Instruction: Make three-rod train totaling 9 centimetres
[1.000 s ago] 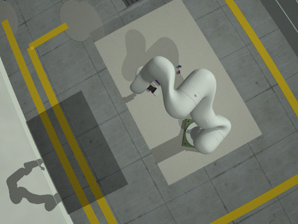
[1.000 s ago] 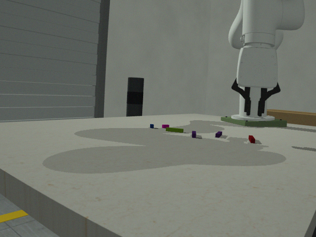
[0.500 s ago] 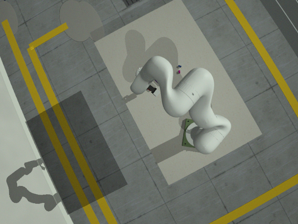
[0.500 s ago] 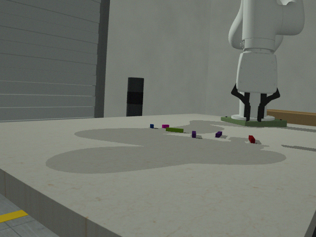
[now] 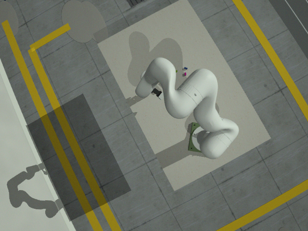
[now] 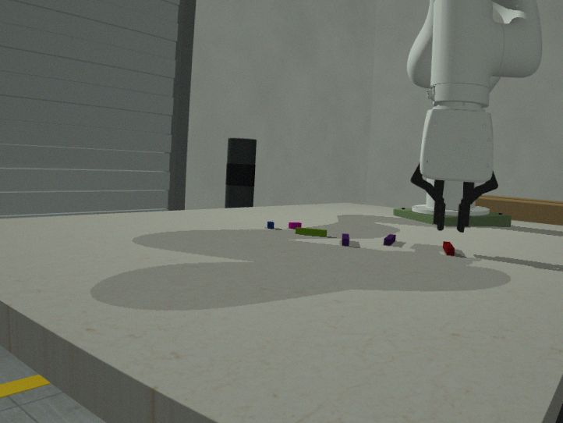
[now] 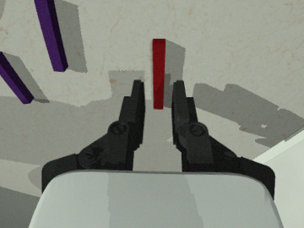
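My gripper is now 5 cm above the red rod. The rest, counted from my hand: lime rod: 21 cm to the right, 6 cm ahead, 5 cm below; magenta rod: 28 cm to the right, 5 cm below, 2 cm ahead.
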